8 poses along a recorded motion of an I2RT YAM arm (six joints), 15 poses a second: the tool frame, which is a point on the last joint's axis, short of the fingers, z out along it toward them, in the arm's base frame.
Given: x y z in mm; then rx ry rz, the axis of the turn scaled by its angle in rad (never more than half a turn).
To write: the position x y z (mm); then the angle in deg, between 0 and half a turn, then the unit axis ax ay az. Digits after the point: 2 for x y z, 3 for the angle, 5 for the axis.
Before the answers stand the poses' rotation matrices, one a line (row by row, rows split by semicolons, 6 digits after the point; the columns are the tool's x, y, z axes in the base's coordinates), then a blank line. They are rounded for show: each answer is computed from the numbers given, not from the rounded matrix.
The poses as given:
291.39 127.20 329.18 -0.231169 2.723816 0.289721
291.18 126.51 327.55 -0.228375 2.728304 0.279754
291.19 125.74 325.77 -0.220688 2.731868 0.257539
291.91 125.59 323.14 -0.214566 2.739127 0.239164
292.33 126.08 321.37 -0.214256 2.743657 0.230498
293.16 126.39 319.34 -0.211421 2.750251 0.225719
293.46 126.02 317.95 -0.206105 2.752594 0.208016
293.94 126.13 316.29 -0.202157 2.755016 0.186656
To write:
-0.910283 -0.200642 0.362115; -0.119981 0.965024 0.233095; -0.396218 0.168736 -0.902518
-0.911846 -0.196966 0.360196; -0.119769 0.966852 0.225506; -0.392673 0.162487 -0.905210
-0.913009 -0.188637 0.361706; -0.117717 0.970774 0.209141; -0.390586 0.148369 -0.908531
-0.915626 -0.181385 0.358788; -0.116460 0.973841 0.195119; -0.384794 0.136872 -0.912798
-0.917076 -0.179612 0.355966; -0.117704 0.974955 0.188700; -0.380944 0.131154 -0.915249
-0.919603 -0.176376 0.351030; -0.116782 0.975888 0.184401; -0.375090 0.128582 -0.918027
-0.920363 -0.170391 0.351993; -0.115557 0.978390 0.171465; -0.373602 0.117134 -0.920163
-0.920989 -0.164873 0.352981; -0.115755 0.980927 0.156153; -0.371994 0.102956 -0.922508

291.39 127.20 329.18 157.501 -0.08409 0.99087 0.10539
291.18 126.51 327.55 157.684 -0.08298 0.99135 0.10165
291.19 125.74 325.77 157.726 -0.08017 0.99238 0.09355
291.91 125.59 323.14 158.016 -0.07780 0.99319 0.08672
292.33 126.08 321.37 158.231 -0.07758 0.99349 0.08346
293.16 126.39 319.34 158.571 -0.07639 0.99374 0.08156
293.46 126.02 317.95 158.602 -0.07446 0.99439 0.07515
293.94 126.13 316.29 158.636 -0.07301 0.99505 0.06742

